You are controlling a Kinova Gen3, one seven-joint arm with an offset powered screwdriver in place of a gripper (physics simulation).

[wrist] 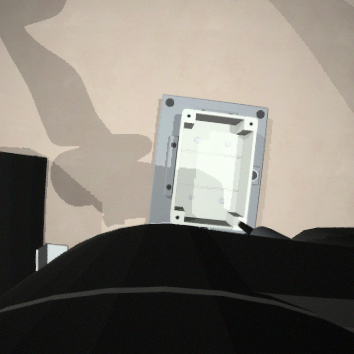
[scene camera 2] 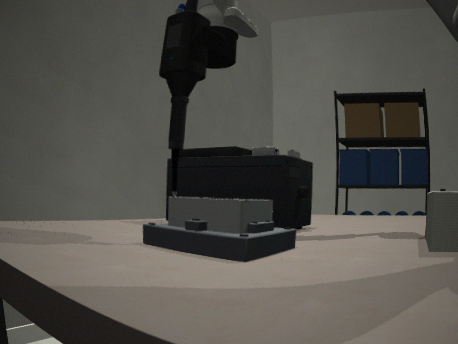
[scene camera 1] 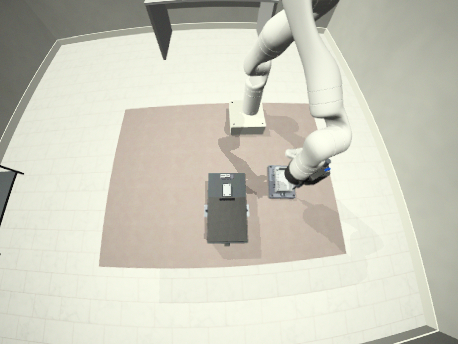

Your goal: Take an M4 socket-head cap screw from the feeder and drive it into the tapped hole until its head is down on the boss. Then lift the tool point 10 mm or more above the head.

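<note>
The black screwdriver (scene camera 2: 174,193) (wrist: 242,225) stands nearly upright, its bit tip at one corner of the pale open housing (scene camera 1: 281,176) (scene camera 2: 207,212) (wrist: 180,162). A tiny light piece, seemingly the screw (scene camera 2: 174,195), shows at the tip, close to the corner's top; its shank and the hole beneath are not visible. In the wrist view the other three corner bosses show dark open holes. The housing sits on the grey fixture plate (scene camera 1: 272,194) (scene camera 2: 195,244) (wrist: 159,202). The dark feeder (scene camera 1: 227,220) (scene camera 2: 240,181) (wrist: 21,200) stands beside the fixture, apart from it.
The arm's pale base (scene camera 1: 247,123) stands behind the feeder and fixture in scene camera 1. A pale block (scene camera 2: 443,220) is at the right edge of scene camera 2. A shelf rack (scene camera 2: 336,125) with brown and blue boxes stands in the background. Low clamps (scene camera 2: 196,224) flank the housing.
</note>
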